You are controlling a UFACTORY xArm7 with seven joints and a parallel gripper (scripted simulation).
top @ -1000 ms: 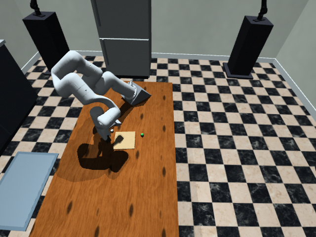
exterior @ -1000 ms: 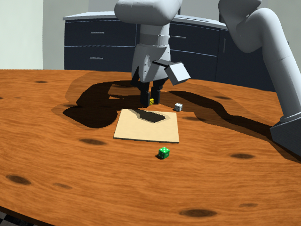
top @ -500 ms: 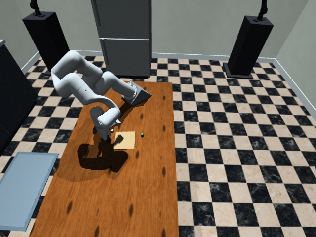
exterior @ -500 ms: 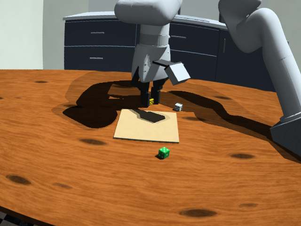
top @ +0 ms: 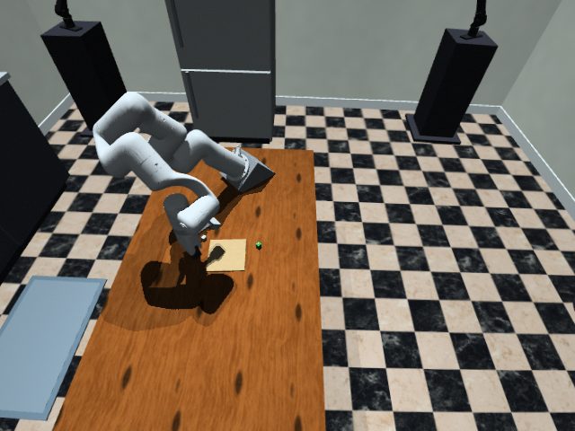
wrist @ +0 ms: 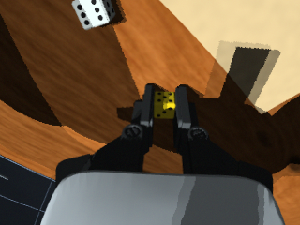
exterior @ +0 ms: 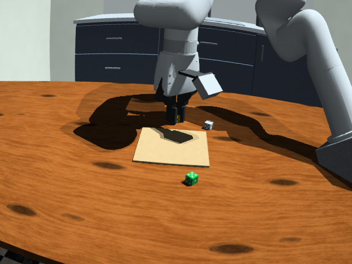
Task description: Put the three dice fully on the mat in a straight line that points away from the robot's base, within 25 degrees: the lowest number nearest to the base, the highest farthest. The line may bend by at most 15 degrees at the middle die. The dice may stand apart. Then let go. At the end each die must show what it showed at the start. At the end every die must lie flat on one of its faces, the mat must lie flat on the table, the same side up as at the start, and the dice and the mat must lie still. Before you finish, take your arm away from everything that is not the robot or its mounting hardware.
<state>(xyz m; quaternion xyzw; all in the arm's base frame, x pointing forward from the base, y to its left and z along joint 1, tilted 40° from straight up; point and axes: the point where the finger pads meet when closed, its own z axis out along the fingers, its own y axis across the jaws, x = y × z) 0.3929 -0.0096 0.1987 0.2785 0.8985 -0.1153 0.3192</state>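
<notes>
The yellow die lies 10 mm below my hand. Round my hand: white die 80 mm behind, 20 mm to the left, 10 mm below; then tan mat 10 mm behind, 120 mm to the left, 20 mm below; then green die 60 mm behind, 230 mm to the left, 10 mm below.
</notes>
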